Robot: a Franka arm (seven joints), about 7 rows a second.
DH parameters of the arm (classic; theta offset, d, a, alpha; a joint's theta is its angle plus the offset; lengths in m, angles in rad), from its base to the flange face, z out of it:
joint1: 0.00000 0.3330 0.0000 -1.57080
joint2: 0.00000 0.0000 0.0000 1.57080
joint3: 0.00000 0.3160 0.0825 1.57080
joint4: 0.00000 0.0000 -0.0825 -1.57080
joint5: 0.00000 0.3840 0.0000 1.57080
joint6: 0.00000 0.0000 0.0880 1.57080
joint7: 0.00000 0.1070 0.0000 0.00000
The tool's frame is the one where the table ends.
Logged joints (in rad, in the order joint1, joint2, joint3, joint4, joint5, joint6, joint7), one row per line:
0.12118 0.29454 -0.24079 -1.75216 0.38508 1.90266 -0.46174
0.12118 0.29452 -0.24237 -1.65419 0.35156 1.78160 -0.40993
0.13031 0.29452 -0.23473 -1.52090 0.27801 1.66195 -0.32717
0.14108 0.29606 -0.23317 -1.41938 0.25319 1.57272 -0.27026
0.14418 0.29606 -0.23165 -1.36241 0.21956 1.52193 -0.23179
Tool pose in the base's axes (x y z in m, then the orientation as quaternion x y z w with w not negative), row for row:
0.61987 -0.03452 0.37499 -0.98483 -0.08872 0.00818 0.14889
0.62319 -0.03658 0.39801 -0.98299 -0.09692 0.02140 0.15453
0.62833 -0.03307 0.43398 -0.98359 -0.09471 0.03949 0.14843
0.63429 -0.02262 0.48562 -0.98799 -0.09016 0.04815 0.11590
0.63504 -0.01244 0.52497 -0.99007 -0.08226 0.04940 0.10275
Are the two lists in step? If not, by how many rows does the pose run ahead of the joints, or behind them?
The pose runs 1 row behind the joints: the pose in row i belongs to the joints in row i - 1.
